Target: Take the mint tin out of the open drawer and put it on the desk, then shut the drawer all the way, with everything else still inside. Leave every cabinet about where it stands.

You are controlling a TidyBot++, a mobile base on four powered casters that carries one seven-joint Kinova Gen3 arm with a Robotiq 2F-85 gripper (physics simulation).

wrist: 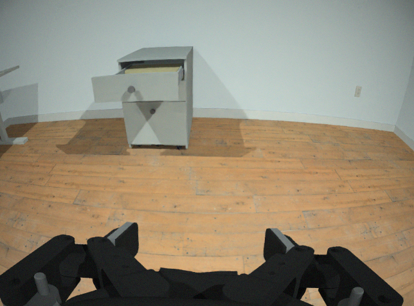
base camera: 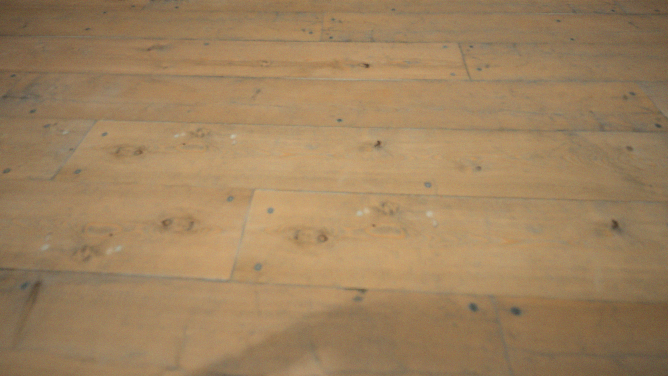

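Frame: origin at the arm's base, x right, y ahead, z up, level; metres.
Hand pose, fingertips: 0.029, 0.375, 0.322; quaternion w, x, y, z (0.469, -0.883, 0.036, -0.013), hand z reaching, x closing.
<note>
After its pixels a point has its place, as x, y, z.
A grey cabinet [wrist: 189, 100] stands against the wall, left of the middle in the wrist view. Its top drawer [wrist: 162, 91] is pulled out, and a yellowish surface shows inside it. The lower drawer [wrist: 170, 125] is shut. The mint tin does not show in either view. At the left edge of the wrist view, part of a light frame [wrist: 3, 125] with a foot shows, perhaps the desk. My gripper [wrist: 200, 240] is open and empty, its fingers wide apart, well away from the cabinet.
The plank floor [wrist: 225, 175] [base camera: 340, 160] @(0.005, 0.470, -0.396) lies between my gripper and the cabinet. A pale wall [wrist: 280, 55] with an outlet [wrist: 358, 91] runs behind it, and a corner shows at the right. A shadow [base camera: 350, 330] @(0.012, 0.247, -0.396) falls at the bottom of the base camera view.
</note>
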